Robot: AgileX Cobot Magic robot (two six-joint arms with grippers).
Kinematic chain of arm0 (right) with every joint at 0, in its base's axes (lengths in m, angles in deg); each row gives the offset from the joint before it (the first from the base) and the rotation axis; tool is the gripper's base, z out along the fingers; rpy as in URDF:
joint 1: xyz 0 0 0.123 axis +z
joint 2: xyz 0 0 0 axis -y
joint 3: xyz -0.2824 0 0.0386 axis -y
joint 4: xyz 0.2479 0 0.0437 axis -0.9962 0 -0.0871
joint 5: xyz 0 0 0 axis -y
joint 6: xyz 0.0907 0 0.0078 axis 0.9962 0 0.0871
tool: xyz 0 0 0 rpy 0 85 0
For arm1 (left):
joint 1: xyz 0 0 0.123 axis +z
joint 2: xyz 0 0 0 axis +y
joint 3: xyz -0.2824 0 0.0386 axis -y
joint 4: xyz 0.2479 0 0.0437 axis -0.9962 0 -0.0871
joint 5: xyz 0 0 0 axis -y
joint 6: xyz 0.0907 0 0.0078 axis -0.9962 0 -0.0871
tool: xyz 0 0 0 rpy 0 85 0
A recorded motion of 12 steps. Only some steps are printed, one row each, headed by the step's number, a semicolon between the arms.
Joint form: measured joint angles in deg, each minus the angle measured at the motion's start. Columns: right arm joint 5, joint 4, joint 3, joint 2, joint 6, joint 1; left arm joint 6, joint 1, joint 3, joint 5, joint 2, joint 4.
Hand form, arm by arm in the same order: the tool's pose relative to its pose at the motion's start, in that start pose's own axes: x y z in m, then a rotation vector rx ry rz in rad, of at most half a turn. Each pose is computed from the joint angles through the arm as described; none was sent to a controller.
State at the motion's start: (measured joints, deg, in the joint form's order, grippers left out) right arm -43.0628 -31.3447 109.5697 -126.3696 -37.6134 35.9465; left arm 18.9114 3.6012 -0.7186 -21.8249 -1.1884 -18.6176
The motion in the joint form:
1: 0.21 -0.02 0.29 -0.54 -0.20 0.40; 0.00 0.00 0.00 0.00 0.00 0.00
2: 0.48 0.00 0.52 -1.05 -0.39 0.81; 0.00 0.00 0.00 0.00 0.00 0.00
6: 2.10 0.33 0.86 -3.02 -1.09 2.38; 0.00 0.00 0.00 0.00 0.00 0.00
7: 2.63 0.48 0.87 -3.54 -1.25 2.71; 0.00 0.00 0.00 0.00 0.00 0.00
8: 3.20 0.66 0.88 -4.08 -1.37 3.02; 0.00 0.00 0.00 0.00 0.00 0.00
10: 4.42 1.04 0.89 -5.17 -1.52 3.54; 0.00 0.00 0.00 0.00 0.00 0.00
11: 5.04 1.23 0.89 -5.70 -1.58 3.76; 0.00 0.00 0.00 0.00 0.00 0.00
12: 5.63 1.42 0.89 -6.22 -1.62 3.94; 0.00 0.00 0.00 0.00 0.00 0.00
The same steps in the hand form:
1: 0.0003 0.0021 0.0043 -0.0037 0.0017 -0.0067; 0.0000 0.0000 0.0000 0.0000 0.0000 0.0000
2: 0.0006 0.0043 0.0086 -0.0066 0.0034 -0.0137; 0.0000 0.0000 0.0000 0.0000 0.0000 0.0000
6: 0.0046 0.0124 0.0265 -0.0112 0.0123 -0.0403; 0.0000 0.0000 0.0000 0.0000 0.0000 0.0000
7: 0.0062 0.0137 0.0312 -0.0100 0.0148 -0.0463; 0.0000 0.0000 0.0000 0.0000 0.0000 0.0000
8: 0.0079 0.0149 0.0359 -0.0080 0.0172 -0.0517; 0.0000 0.0000 0.0000 0.0000 0.0000 0.0000
10: 0.0115 0.0162 0.0452 -0.0019 0.0211 -0.0602; 0.0000 0.0000 0.0000 0.0000 0.0000 0.0000
11: 0.0134 0.0166 0.0497 0.0017 0.0227 -0.0638; 0.0000 0.0000 0.0000 0.0000 0.0000 0.0000
12: 0.0153 0.0167 0.0539 0.0055 0.0244 -0.0667; 0.0000 0.0000 0.0000 0.0000 0.0000 0.0000

